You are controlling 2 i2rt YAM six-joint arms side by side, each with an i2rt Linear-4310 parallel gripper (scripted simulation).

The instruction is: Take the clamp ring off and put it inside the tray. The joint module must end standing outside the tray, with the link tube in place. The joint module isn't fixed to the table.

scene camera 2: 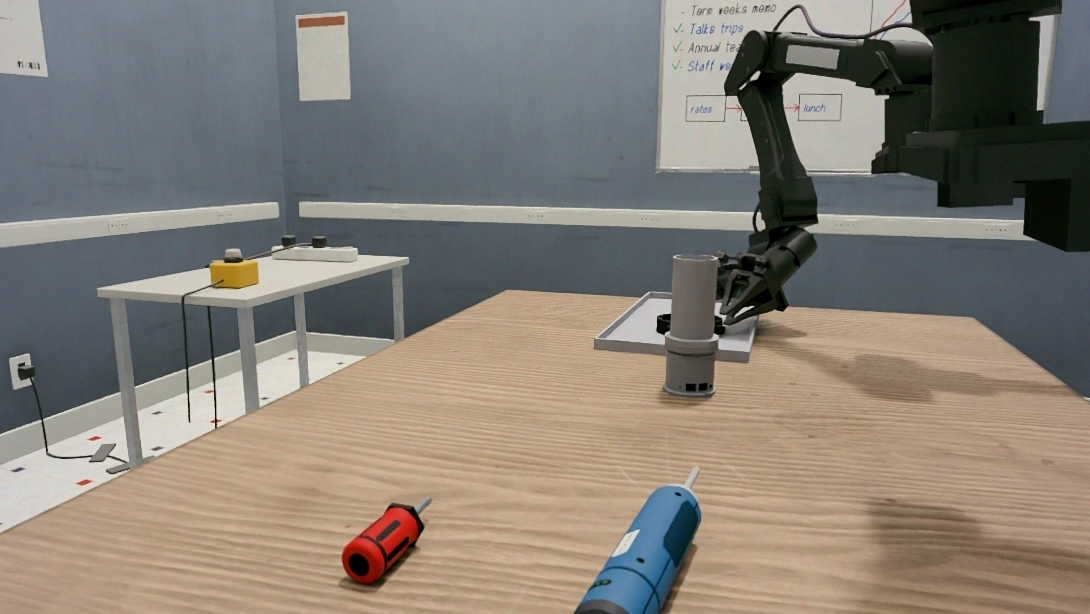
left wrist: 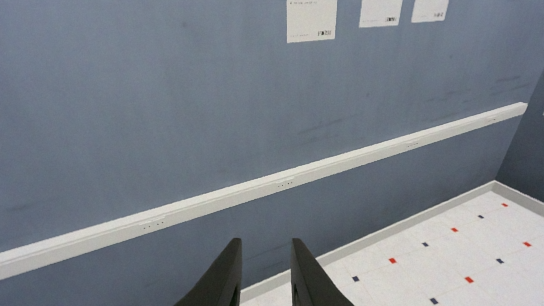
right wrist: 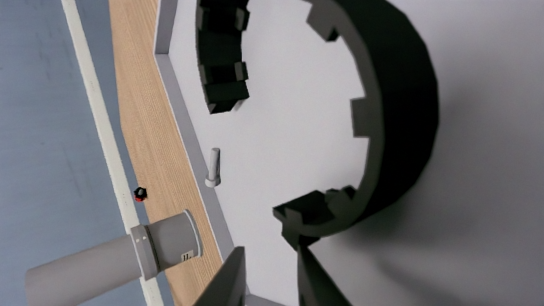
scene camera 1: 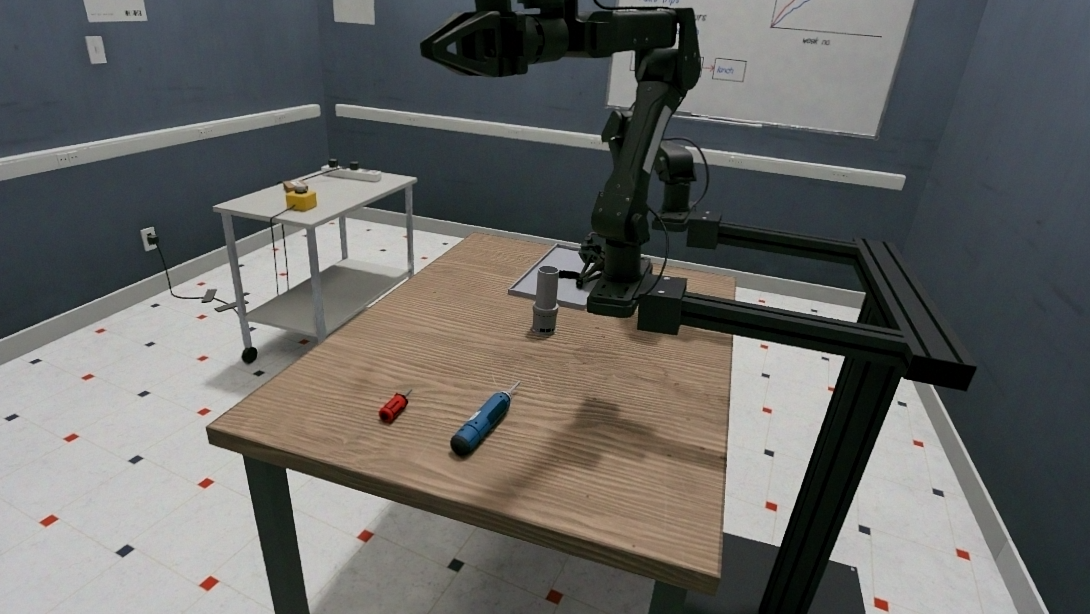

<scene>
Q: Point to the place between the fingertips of my right gripper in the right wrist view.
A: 271,258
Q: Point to a grey tray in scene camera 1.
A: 564,257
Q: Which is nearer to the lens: the grey link tube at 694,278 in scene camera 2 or the grey tray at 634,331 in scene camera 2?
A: The grey link tube.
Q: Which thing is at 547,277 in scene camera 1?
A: A grey link tube.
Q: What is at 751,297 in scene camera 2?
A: My right gripper.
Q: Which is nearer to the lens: the grey joint module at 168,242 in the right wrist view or the dark clamp ring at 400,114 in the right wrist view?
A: The dark clamp ring.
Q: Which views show the grey tray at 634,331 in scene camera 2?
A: Scene camera 2, the right wrist view and scene camera 1 only.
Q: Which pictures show my left gripper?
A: The left wrist view and scene camera 1 only.
</scene>
